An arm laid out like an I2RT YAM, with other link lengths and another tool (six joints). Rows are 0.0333 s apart.
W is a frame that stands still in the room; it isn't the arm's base.
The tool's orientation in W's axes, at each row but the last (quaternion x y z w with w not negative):
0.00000 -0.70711 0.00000 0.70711
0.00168 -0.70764 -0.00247 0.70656
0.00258 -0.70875 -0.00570 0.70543
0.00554 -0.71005 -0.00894 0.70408
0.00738 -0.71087 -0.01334 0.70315
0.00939 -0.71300 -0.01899 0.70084
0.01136 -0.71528 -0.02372 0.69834
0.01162 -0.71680 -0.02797 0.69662
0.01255 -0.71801 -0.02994 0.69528
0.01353 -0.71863 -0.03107 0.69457
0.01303 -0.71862 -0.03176 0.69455
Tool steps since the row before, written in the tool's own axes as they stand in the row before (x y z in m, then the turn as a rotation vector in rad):
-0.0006 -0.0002 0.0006 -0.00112 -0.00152 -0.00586
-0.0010 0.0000 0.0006 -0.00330 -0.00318 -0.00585
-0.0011 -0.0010 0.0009 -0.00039 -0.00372 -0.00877
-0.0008 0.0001 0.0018 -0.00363 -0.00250 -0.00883
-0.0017 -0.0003 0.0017 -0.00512 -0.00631 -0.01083
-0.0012 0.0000 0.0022 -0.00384 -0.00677 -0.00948
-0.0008 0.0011 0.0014 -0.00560 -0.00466 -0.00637
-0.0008 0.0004 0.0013 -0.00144 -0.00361 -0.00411
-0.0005 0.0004 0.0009 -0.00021 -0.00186 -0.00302
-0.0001 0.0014 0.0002 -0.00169 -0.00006 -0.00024
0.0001 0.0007 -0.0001 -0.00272 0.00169 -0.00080
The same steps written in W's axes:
-0.0006 -0.0002 -0.0006 0.00586 -0.00152 -0.00112
-0.0006 0.0000 -0.0010 0.00585 -0.00317 -0.00331
-0.0009 -0.0010 -0.0011 0.00876 -0.00375 -0.00039
-0.0018 0.0001 -0.0008 0.00885 -0.00247 -0.00361
-0.0017 -0.0002 -0.0017 0.01083 -0.00625 -0.00519
-0.0022 0.0001 -0.0012 0.00946 -0.00674 -0.00395
-0.0014 0.0012 -0.0008 0.00643 -0.00449 -0.00567
-0.0013 0.0005 -0.0008 0.00407 -0.00362 -0.00153
-0.0009 0.0005 -0.0005 0.00298 -0.00192 -0.00023
-0.0002 0.0014 0.0000 0.00030 0.00004 -0.00168
0.0001 0.0007 0.0001 0.00094 0.00183 -0.00258

